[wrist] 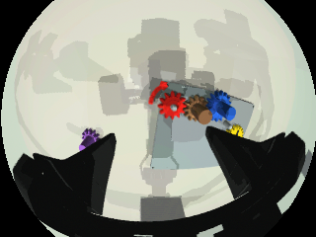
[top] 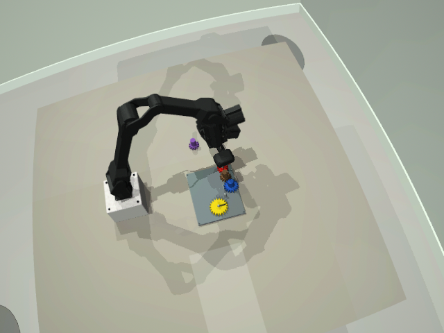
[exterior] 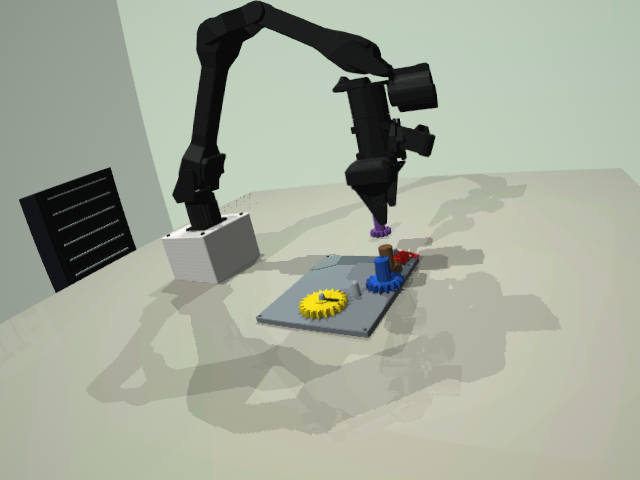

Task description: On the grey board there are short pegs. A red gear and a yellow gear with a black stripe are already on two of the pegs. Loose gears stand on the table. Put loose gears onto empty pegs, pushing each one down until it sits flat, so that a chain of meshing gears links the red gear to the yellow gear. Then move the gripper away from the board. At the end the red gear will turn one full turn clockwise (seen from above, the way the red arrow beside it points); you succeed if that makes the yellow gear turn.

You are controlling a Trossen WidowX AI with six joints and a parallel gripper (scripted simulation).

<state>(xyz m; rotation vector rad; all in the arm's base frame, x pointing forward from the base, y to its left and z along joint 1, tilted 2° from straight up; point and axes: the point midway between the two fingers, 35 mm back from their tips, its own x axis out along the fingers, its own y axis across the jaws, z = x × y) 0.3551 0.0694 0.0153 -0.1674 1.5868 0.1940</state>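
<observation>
The purple gear lies 11 cm to the left of my gripper tip, 8 cm behind it and 6 cm below it. The rest, counted from my gripper tip: red arrow (7 cm below, 3 cm ahead); brown gear (6 cm to the right, 5 cm below, 1 cm ahead); red gear (6 cm below, 2 cm to the right, 1 cm ahead).
</observation>
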